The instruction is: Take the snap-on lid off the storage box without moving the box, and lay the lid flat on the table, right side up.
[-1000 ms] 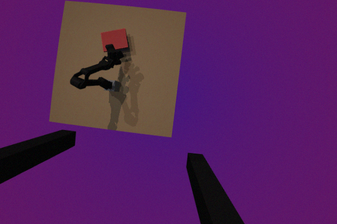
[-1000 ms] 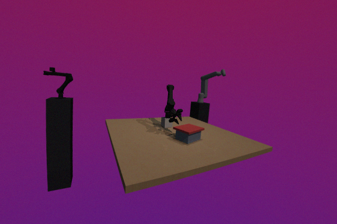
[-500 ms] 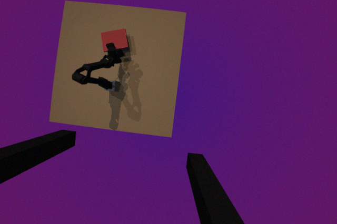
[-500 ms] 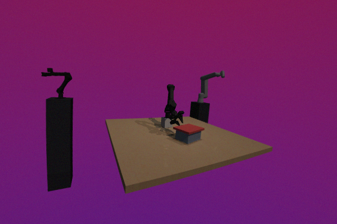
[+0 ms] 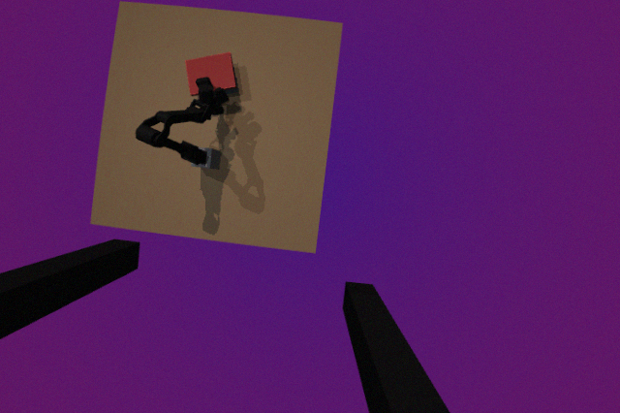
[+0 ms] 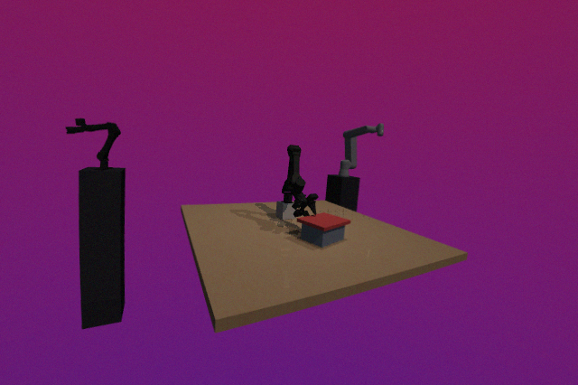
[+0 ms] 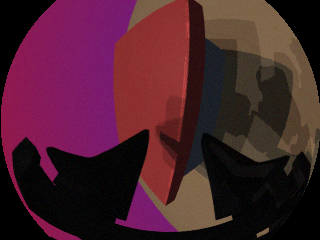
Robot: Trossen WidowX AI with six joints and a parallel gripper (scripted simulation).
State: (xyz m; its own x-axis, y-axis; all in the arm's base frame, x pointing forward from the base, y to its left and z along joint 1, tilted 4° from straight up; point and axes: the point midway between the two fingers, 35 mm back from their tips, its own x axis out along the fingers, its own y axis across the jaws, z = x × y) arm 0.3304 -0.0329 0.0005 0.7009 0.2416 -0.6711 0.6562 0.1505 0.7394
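Now: the red lid 7 cm ahead of my gripper tip, 2 cm to the left of it and 1 cm above it. Round my gripper tip: blue-grey storage box 7 cm ahead, 5 cm below, 2 cm to the left.
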